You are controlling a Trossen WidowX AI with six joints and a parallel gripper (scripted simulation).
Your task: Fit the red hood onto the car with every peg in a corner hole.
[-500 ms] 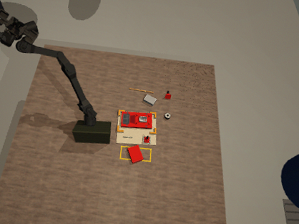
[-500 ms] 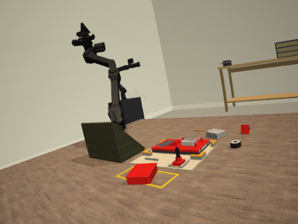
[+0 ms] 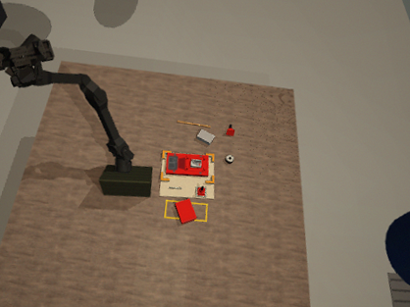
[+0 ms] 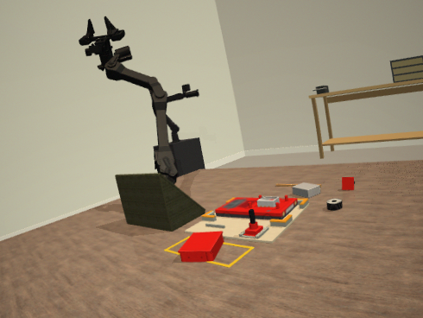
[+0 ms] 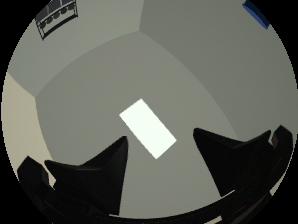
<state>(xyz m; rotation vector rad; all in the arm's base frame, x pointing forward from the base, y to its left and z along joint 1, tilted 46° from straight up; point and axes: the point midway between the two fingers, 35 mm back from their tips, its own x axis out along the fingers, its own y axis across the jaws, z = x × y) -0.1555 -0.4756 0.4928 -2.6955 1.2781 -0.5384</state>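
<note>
Now: the red hood 54 cm ahead of my gripper tip, 12 cm to the right of it and 74 cm below it. Also, from my gripper tip: grey engine block 55 cm ahead, 12 cm to the left, 73 cm below; then thin stick 51 cm ahead, 35 cm to the left, 75 cm below; then black-and-white wheel 71 cm ahead, 18 cm to the left, 74 cm below.
</note>
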